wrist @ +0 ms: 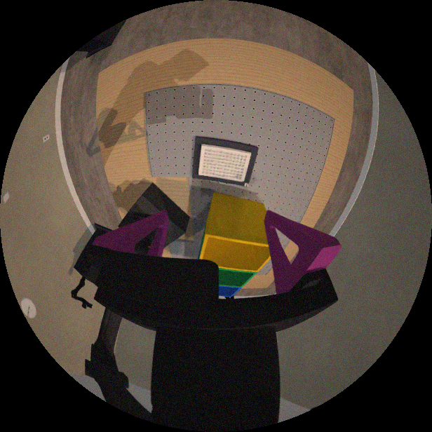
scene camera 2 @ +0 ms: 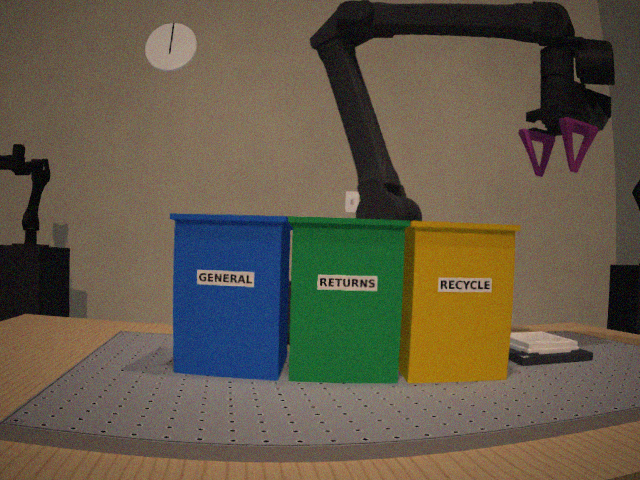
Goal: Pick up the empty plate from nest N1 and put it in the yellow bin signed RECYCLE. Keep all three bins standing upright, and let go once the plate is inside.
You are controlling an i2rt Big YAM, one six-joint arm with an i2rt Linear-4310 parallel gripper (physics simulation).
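Frame: origin at the arm's base, x ahead, y left, z up, level; millimetres.
Where they show: gripper, fingertip midpoint: (scene camera 2: 555, 174).
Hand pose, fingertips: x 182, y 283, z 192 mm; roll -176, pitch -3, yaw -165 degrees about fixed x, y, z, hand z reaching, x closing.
Each offset is from my fingertips to the top centre of the thing. Level surfaces: height alone.
The white plate {dx +15, dy -32, dz -248 mm} (scene camera 2: 542, 343) (wrist: 225, 163) lies in a dark nest {dx +15, dy -32, dz -260 mm} (scene camera 2: 563, 357) (wrist: 196, 157), to the right of the bins in the scene view; no N1 sign is readable. The yellow bin {dx +99, dy -192, dz -94 mm} (scene camera 2: 457, 330) (wrist: 237, 215) signed RECYCLE stands upright beside the nest, its top open. My gripper (scene camera 2: 557, 172) (wrist: 216, 215) is open and empty, its two magenta fingers wide apart. It hangs high above the nest and well above the bin rims. In the wrist view the plate shows beyond the fingertips and the yellow bin between the fingers.
The green RETURNS bin {dx +104, dy -324, dz -94 mm} (scene camera 2: 343, 330) (wrist: 237, 277) stands upright left of the yellow one, close to it. The blue GENERAL bin {dx +110, dy -456, dz -94 mm} (scene camera 2: 227, 330) (wrist: 229, 291) stands upright at the far left. All stand on a grey perforated board {dz -274 mm} (scene camera 2: 206, 408) (wrist: 290, 130) on a wooden table {dz -287 mm} (scene camera 2: 41, 341) (wrist: 225, 60).
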